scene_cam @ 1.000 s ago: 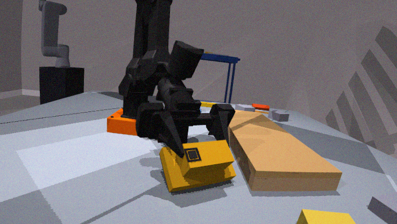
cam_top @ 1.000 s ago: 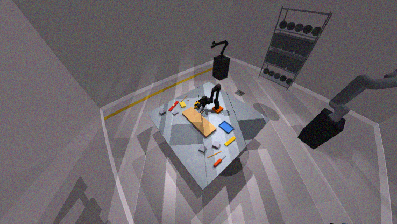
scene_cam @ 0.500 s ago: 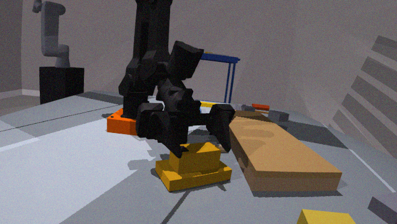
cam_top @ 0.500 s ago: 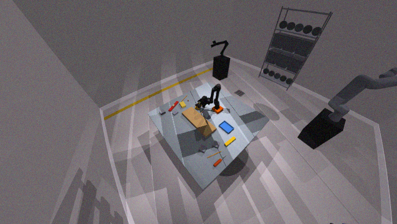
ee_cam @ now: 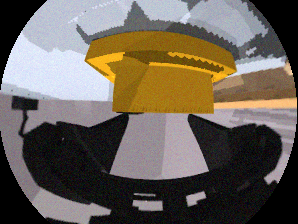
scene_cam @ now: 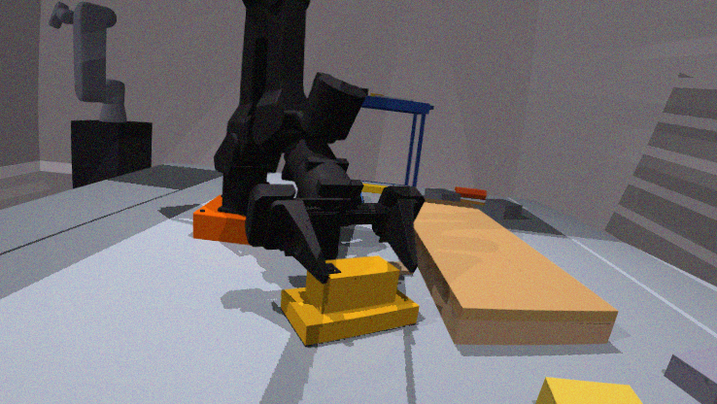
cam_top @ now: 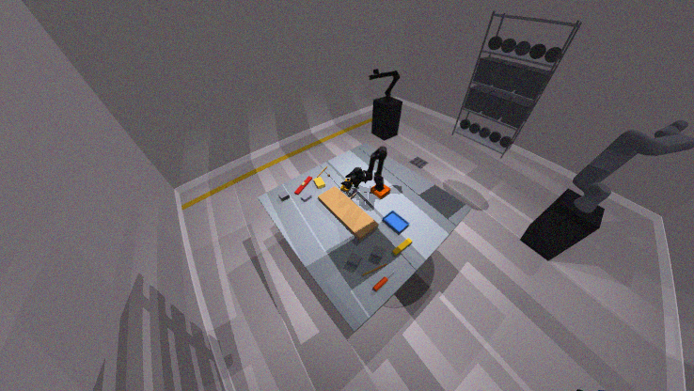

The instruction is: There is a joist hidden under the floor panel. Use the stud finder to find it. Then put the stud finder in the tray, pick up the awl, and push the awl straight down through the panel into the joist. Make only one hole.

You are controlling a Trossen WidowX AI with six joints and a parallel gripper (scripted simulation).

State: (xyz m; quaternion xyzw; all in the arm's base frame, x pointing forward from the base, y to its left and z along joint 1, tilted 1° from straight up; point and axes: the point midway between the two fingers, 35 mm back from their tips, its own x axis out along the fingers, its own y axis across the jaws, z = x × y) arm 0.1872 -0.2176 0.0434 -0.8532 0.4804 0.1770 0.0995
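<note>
Now: gripper tip 30 mm past the yellow stud finder, 20 mm to the right of it and 20 mm above it. Also, from my gripper tip: awl: 150 mm to the left, 60 mm below, 10 mm behind; then green square light: 40 mm behind, 10 mm to the left; then yellow block: 160 mm ahead, 150 mm to the right, 50 mm below.
</note>
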